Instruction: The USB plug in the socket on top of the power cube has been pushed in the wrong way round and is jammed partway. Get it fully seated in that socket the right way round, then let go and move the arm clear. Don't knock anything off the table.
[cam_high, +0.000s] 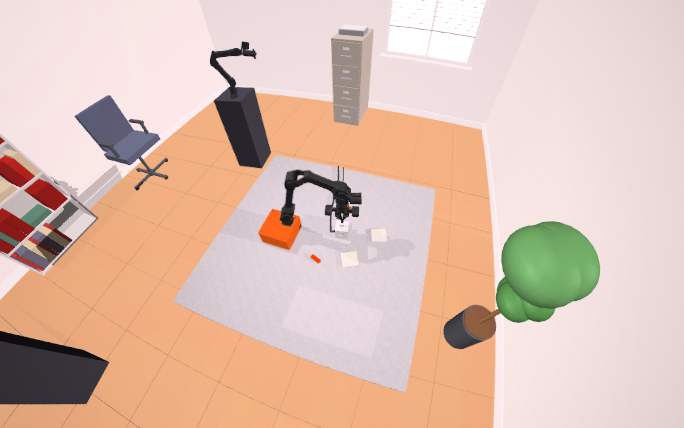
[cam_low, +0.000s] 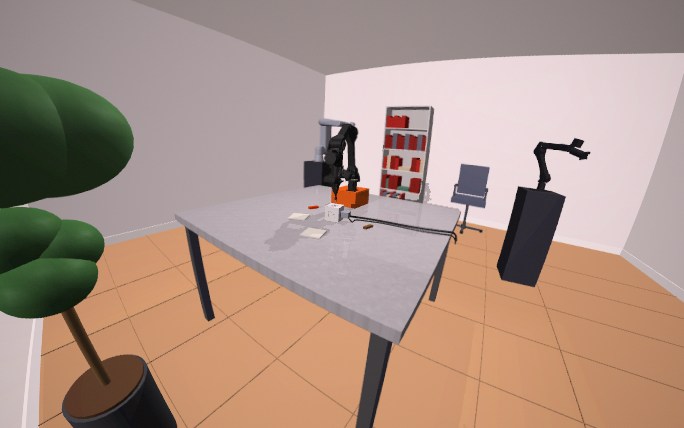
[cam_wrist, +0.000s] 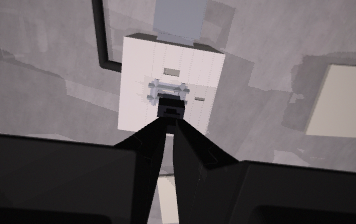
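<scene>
My gripper tip is 20 mm above the black usb plug. From my gripper tip the other things lie so: red block 120 mm behind, 210 mm to the right, 130 mm below; usb socket 70 mm below; brown block 20 mm ahead, 190 mm to the left, 130 mm below.
</scene>
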